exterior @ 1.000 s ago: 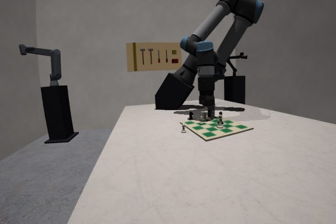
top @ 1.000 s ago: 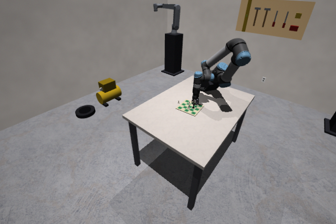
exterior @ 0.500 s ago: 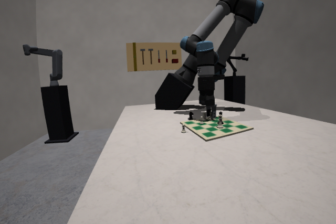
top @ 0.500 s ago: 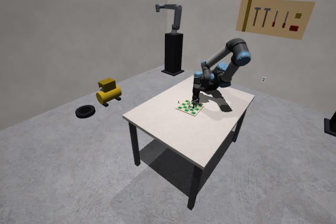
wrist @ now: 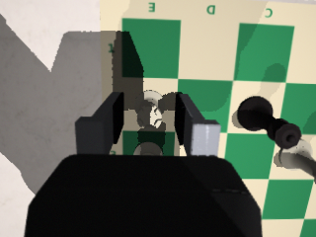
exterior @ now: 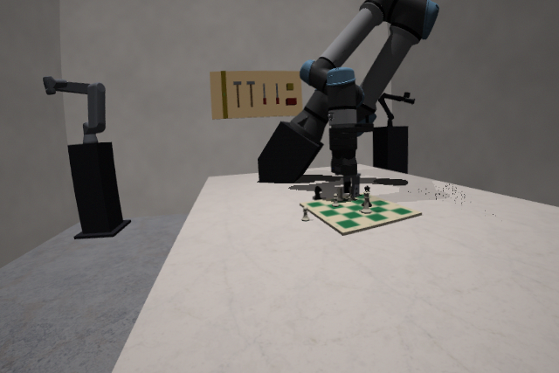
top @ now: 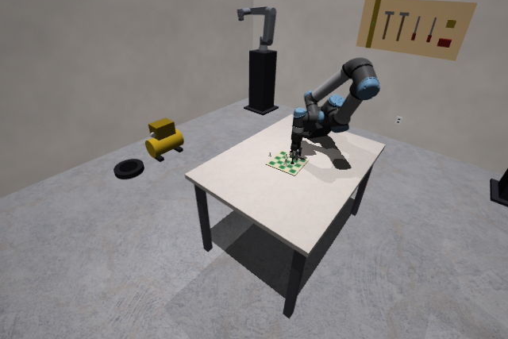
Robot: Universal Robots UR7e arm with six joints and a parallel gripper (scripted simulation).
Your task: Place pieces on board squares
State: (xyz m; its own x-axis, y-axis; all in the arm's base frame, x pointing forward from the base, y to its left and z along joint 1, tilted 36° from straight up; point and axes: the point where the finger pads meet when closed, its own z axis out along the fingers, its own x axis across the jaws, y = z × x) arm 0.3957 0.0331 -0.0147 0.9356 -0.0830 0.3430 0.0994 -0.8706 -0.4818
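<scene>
Now: hand 8 cm short of the cream chessboard, 3 cm to the left of it and 3 cm above it.
</scene>
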